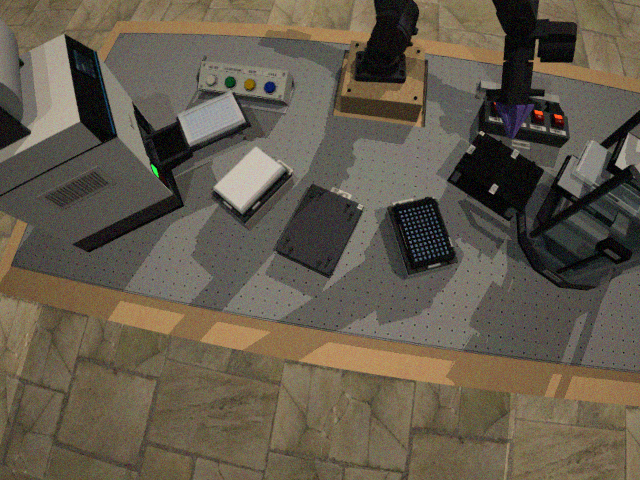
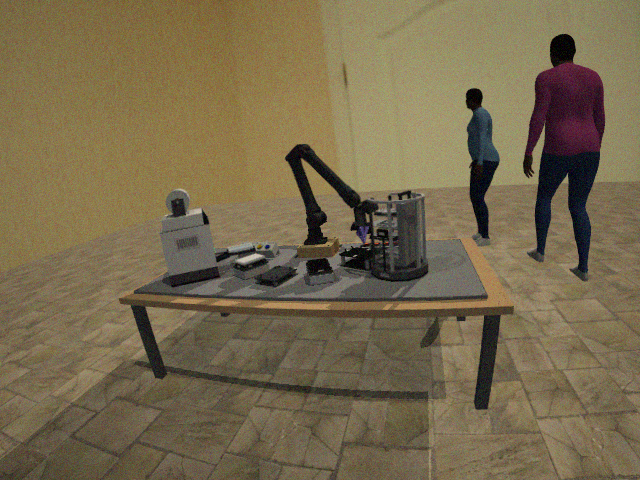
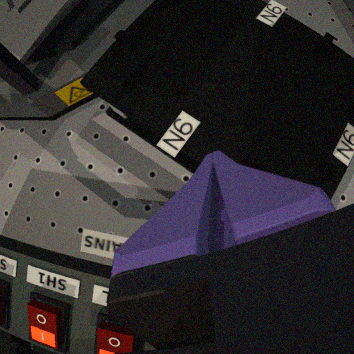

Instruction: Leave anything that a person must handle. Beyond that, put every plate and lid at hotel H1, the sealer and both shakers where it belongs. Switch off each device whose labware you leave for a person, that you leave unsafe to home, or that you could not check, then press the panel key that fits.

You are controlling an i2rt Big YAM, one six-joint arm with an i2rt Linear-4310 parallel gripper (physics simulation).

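Places are measured from the arm's base along level axes (x ahead, y left, z up), in centimetres.
Where they show: gripper, fingertip midpoint: (image 1: 510,138) (image 2: 364,243) (image 3: 216,163); arm's base, link origin: (image 1: 380,69) (image 2: 316,242).
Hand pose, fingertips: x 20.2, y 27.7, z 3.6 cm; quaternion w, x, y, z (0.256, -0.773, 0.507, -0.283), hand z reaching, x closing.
Things, the pixels of their top centre, and the offset from my fingertips.
- MAINS switch box, top centre: (image 1: 529,101) (image 2: 381,240) dx -13.8, dy +8.2, dz -3.2 cm
- SH1 switch, top centre: (image 3: 39,327) (image 1: 539,114) dx -10.2, dy +10.3, dz -3.2 cm
- sealer, top centre: (image 2: 178,189) dx +13.4, dy -86.5, dz +37.0 cm
- pale plate, top centre: (image 1: 209,116) (image 2: 240,246) dx +0.2, dy -63.9, dz +2.3 cm
- labware, top centre: (image 1: 248,176) (image 2: 249,258) dx +12.9, dy -53.9, dz -0.3 cm
- dark plate with bluish wells, top centre: (image 1: 424,231) (image 2: 318,263) dx +21.7, dy -19.0, dz -1.6 cm
- black N6 platform, top centre: (image 3: 247,57) (image 1: 504,164) (image 2: 360,248) dx +6.1, dy -1.7, dz -0.9 cm
- dark flat platform, top centre: (image 1: 320,225) (image 2: 275,270) dx +20.9, dy -39.1, dz -4.5 cm
- key panel, top centre: (image 1: 241,70) (image 2: 257,242) dx -15.2, dy -60.3, dz -0.2 cm
My gripper (image 1: 512,133) (image 2: 363,241) (image 3: 216,163) is shut and empty, its purple tips over the MAINS switch box (image 1: 550,130), hiding part of it. The SH1 switch (image 3: 44,325) and the switch beside it (image 3: 114,340) show lit orange halves. The sealer (image 1: 129,170) (image 2: 187,242) stands at the left with a green light; a pale plate (image 1: 211,119) lies by its extended black carriage (image 1: 169,145). A white-topped piece of labware (image 1: 251,178) sits on a base. A dark plate with bluish wells (image 1: 422,229) sits on another base. The barred rack (image 1: 560,283) (image 2: 424,227) at the right holds labware.
The black N6 platform (image 1: 504,173) (image 3: 240,90) lies between the switch box and the rack. A dark flat platform (image 1: 320,229) lies mid-table. The key panel (image 1: 242,95) has white, green, yellow and blue keys. Two people (image 2: 481,134) (image 2: 567,113) stand behind the table.
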